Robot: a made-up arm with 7 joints.
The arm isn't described. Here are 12 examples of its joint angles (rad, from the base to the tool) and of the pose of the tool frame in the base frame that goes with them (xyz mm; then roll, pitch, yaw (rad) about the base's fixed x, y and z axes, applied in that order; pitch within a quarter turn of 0, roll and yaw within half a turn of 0).
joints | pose
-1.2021 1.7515 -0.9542 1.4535 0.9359 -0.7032 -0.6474 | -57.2 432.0 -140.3 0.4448 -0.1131 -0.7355
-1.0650 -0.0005 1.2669 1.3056 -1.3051 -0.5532 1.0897 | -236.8 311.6 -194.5 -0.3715 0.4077 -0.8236
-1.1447 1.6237 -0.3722 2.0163 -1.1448 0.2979 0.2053 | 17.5 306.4 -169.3 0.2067 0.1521 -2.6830
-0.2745 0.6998 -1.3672 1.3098 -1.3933 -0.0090 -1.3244 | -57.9 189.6 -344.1 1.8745 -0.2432 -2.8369
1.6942 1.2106 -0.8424 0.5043 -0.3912 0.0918 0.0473 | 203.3 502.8 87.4 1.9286 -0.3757 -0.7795
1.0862 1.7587 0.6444 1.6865 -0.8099 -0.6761 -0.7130 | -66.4 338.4 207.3 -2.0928 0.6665 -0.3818
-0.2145 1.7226 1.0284 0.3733 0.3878 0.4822 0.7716 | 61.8 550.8 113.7 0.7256 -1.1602 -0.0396
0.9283 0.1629 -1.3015 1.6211 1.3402 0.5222 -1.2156 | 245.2 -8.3 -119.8 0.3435 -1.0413 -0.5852
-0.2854 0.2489 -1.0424 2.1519 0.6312 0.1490 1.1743 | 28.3 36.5 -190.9 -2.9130 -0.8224 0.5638
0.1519 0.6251 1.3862 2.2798 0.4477 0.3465 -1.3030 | 29.2 324.9 -14.1 -1.6836 -0.5239 -2.2385
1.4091 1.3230 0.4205 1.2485 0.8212 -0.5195 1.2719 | 31.1 455.5 163.4 2.3589 0.4232 -2.4487
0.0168 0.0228 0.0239 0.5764 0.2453 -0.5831 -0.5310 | 111.5 146.9 -410.0 0.2463 -1.1524 0.4896
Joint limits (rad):
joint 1: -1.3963..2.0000
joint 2: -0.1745..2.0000
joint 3: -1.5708..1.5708
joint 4: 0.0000..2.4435
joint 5: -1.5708..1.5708
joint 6: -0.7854..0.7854
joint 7: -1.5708..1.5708
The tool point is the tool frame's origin. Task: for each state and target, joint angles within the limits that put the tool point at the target. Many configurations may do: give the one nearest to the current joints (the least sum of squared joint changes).
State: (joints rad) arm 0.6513 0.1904 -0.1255 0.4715 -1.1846 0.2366 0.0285
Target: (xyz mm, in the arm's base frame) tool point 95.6 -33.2 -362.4
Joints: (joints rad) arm 0.0239 -0.1745 -0.8669 0.7744 -1.1846 0.2366 0.0285
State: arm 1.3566 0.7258 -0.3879 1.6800 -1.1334 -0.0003 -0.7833
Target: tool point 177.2 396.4 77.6
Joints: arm 1.0752 1.5595 -0.6503 1.5097 -1.1334 -0.0003 -0.7833
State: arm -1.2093 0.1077 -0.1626 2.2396 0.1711 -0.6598 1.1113
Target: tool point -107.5 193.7 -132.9
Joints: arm -1.3963 -0.1702 0.6175 2.3423 0.1711 -0.6598 1.1113
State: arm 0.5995 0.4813 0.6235 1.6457 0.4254 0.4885 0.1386
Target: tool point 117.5 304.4 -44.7
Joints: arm 0.3454 0.3949 0.9183 2.1827 0.4254 0.4885 0.1386
